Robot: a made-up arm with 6 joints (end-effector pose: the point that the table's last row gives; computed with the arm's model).
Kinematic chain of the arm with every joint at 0, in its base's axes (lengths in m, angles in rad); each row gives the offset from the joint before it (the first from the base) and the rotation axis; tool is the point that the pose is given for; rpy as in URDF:
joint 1: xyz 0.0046 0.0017 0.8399 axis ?
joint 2: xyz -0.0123 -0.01 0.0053 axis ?
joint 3: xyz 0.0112 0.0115 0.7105 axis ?
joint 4: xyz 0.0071 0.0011 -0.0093 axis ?
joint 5: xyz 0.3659 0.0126 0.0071 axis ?
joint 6: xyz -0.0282 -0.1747 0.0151 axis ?
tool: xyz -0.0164 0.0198 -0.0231 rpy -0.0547 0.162 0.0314
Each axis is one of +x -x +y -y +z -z.
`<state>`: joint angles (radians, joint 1 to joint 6).
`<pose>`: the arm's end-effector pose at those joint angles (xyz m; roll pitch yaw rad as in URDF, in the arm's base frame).
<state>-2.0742 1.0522 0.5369 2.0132 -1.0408 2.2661</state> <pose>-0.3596 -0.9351 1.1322 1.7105 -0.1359 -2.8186</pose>
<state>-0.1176 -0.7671 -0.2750 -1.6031 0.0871 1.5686</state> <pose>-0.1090 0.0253 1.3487 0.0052 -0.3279 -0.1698</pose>
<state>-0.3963 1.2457 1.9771 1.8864 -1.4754 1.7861</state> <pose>0.8188 -0.2195 1.4231 -2.6350 -0.4207 -2.2271</pose>
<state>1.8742 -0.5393 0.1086 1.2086 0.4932 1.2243</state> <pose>0.1391 -0.1515 1.7831 -2.8158 -0.8705 2.3895</pose>
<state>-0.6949 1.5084 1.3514 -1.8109 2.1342 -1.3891</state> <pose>0.8578 -0.6049 0.6918 2.6418 -0.0444 -2.8219</pose>
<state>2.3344 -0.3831 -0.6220 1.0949 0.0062 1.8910</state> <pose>-0.0036 0.1192 1.5906 -3.0507 0.0806 2.2840</pose>
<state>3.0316 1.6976 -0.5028 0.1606 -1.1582 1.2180</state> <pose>-0.5121 0.2249 0.4293 1.7324 -0.2784 0.1951</pose>
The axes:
joint 1: +z
joint 2: +y
joint 3: -y
joint 4: -x
joint 5: -y
joint 6: -x

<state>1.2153 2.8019 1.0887 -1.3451 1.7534 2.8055</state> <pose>-0.0096 -0.0318 -0.1474 -2.9886 -0.3016 -0.1713</pose>
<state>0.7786 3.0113 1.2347 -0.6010 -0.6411 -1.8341</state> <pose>0.0838 -0.1369 -0.2069 -1.3506 0.8380 -3.0472</pose>
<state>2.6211 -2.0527 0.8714 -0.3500 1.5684 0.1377</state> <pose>0.9334 -0.3908 0.7008 -2.6067 1.0580 0.2175</pose>
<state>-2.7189 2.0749 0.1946 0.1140 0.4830 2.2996</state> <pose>-0.5446 -0.0385 0.1776 -2.7394 1.2902 -3.0098</pose>
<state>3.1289 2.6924 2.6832 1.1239 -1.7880 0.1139</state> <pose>-0.6554 0.0225 0.3412 -1.9298 0.4212 1.1331</pose>
